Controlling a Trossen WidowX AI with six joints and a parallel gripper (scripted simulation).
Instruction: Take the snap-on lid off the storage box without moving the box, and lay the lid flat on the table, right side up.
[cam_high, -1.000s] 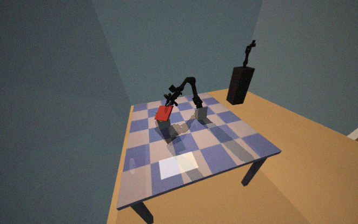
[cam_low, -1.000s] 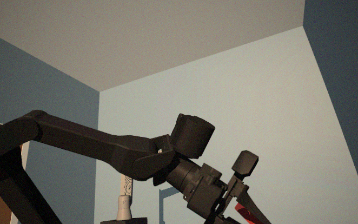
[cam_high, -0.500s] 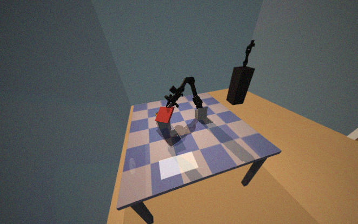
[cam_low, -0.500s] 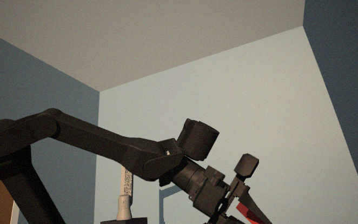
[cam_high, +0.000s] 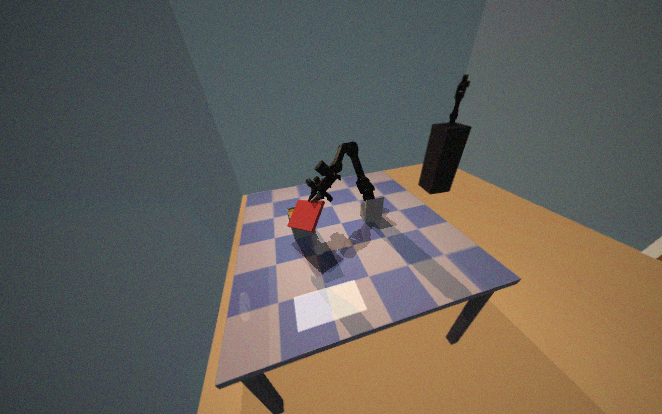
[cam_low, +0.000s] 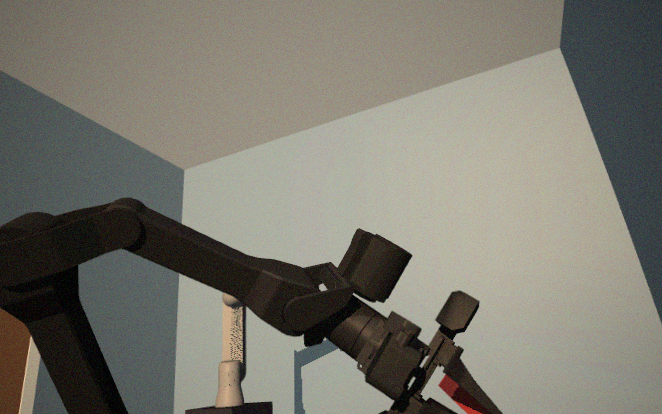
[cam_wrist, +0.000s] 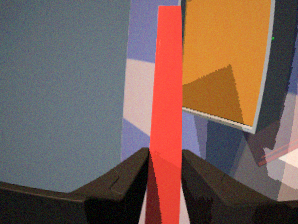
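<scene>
The red lid lies 4 cm ahead of my gripper tip, 6 cm to the left of it and 4 cm below it. Also, from my gripper tip: grey storage box (7 cm ahead, 7 cm to the right, 18 cm below).
</scene>
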